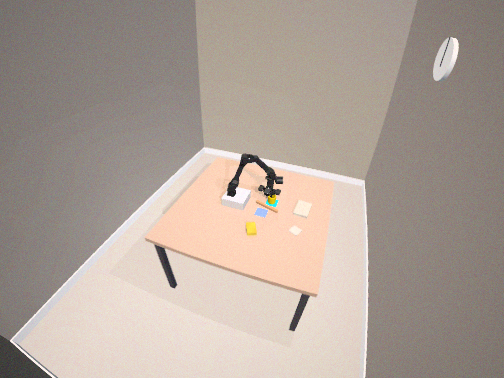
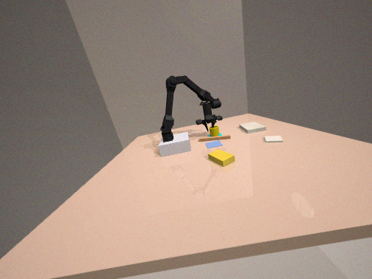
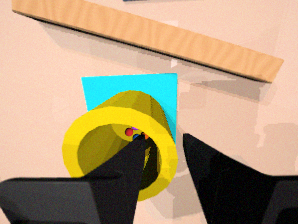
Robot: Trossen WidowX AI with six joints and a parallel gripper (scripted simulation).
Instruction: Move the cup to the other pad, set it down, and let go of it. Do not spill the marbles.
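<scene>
Right now my gripper tip is 20 mm short of the yellow cup and 10 mm above it. Round my gripper tip: wooden bar 10 mm ahead, 80 mm to the right, 40 mm below; light blue pad 10 mm behind, 160 mm to the right, 50 mm below.
</scene>
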